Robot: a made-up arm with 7 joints. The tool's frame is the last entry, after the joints. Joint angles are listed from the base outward.
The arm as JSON. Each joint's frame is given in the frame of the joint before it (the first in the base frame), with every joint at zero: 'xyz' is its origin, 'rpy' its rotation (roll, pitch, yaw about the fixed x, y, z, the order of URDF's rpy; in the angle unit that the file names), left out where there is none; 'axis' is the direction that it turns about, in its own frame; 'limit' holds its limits. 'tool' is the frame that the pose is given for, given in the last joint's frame.
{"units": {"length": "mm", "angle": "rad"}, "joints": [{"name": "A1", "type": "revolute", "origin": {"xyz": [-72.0, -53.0, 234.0], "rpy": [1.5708, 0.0, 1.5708]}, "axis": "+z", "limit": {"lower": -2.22, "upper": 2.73}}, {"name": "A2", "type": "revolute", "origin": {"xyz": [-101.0, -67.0, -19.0], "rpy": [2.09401, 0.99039, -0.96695]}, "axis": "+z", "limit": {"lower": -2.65, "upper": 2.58}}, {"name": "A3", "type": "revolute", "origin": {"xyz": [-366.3, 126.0, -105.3], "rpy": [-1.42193, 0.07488, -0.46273]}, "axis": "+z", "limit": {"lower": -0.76, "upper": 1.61}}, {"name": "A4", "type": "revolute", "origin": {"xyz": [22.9, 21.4, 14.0], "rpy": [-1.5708, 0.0, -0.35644]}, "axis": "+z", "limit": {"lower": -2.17, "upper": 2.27}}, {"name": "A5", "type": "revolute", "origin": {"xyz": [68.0, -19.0, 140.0], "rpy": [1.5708, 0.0, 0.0]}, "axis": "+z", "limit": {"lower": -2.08, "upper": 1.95}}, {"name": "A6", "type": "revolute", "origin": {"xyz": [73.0, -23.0, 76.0], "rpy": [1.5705, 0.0, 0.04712]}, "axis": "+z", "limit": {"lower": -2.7, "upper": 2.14}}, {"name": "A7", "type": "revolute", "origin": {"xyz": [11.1, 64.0, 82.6], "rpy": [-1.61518, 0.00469, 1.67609]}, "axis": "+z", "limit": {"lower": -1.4, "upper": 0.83}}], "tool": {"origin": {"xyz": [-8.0, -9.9, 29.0], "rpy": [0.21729, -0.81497, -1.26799]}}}
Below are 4 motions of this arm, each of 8 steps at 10 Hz.
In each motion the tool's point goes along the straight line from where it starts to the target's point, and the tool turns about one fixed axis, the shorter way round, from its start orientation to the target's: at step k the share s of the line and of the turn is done. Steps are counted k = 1, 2, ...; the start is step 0. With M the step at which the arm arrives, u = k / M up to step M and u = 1 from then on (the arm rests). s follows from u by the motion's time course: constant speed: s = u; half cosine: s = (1 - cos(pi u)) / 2; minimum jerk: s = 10 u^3 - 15 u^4 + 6 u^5.
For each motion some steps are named. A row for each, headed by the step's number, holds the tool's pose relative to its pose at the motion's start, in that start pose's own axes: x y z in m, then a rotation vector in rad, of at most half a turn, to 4 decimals.
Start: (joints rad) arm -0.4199 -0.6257 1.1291 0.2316 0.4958 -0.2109 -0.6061
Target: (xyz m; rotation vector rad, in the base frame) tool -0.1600 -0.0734 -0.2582 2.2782 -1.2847 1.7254
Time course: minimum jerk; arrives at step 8
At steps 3, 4, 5, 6, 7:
3: 0.0395 0.1039 -0.0053 0.1182 -0.0725 -0.1589
4: 0.0717 0.1888 -0.0095 0.2148 -0.1316 -0.2888
5: 0.1040 0.2736 -0.0138 0.3113 -0.1908 -0.4186
6: 0.1286 0.3385 -0.0171 0.3850 -0.2360 -0.5178
7: 0.1411 0.3715 -0.0188 0.4226 -0.2591 -0.5683

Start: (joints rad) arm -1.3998 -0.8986 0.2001 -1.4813 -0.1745 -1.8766 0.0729
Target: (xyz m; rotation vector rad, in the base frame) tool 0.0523 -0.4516 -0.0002 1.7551 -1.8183 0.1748
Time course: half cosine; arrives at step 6
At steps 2, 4, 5, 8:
2: -0.0315 0.0233 0.0058 -0.2728 0.0228 -0.0029
4: -0.0946 0.0700 0.0174 -0.8185 0.0684 -0.0088
5: -0.1176 0.0871 0.0216 -1.0182 0.0851 -0.0110
8: -0.1261 0.0934 0.0232 -1.0913 0.0912 -0.0118

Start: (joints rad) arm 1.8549 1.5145 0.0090 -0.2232 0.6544 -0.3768 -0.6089
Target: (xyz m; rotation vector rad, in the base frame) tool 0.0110 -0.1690 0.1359 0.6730 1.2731 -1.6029
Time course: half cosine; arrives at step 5
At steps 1, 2, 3, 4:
1: 0.0069 -0.0064 -0.0013 0.0141 -0.0257 -0.0045
2: 0.0250 -0.0232 -0.0046 0.0509 -0.0930 -0.0162
3: 0.0474 -0.0440 -0.0086 0.0964 -0.1761 -0.0307
4: 0.0656 -0.0609 -0.0119 0.1333 -0.2434 -0.0424

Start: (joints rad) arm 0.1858 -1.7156 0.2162 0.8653 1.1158 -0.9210 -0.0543
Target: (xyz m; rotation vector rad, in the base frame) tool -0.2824 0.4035 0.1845 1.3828 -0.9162 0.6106
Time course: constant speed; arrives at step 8
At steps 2, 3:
2: -0.0357 0.0764 0.0650 0.1513 0.2784 0.0129
3: -0.0535 0.1146 0.0975 0.2270 0.4176 0.0194

